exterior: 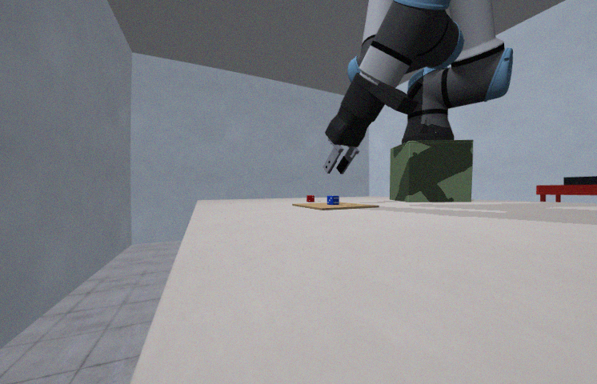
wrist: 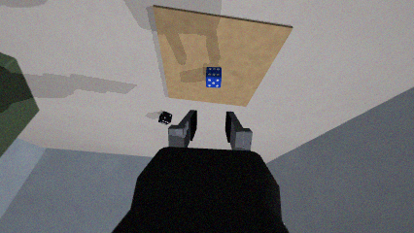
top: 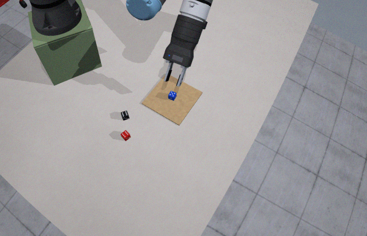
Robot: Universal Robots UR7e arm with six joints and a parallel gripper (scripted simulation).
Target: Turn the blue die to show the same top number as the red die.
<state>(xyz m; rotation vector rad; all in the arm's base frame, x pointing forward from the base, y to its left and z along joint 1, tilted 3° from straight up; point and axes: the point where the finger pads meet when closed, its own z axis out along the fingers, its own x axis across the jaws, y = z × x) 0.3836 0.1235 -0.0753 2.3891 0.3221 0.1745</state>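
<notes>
The blue die lies 10 mm to the right of my hand and 80 mm below it. From my hand the other things lie so: black die: 60 mm behind, 160 mm to the right, 80 mm below; then red die: 10 mm behind, 200 mm to the right, 80 mm below; then tan mat: 10 mm to the right, 90 mm below.
</notes>
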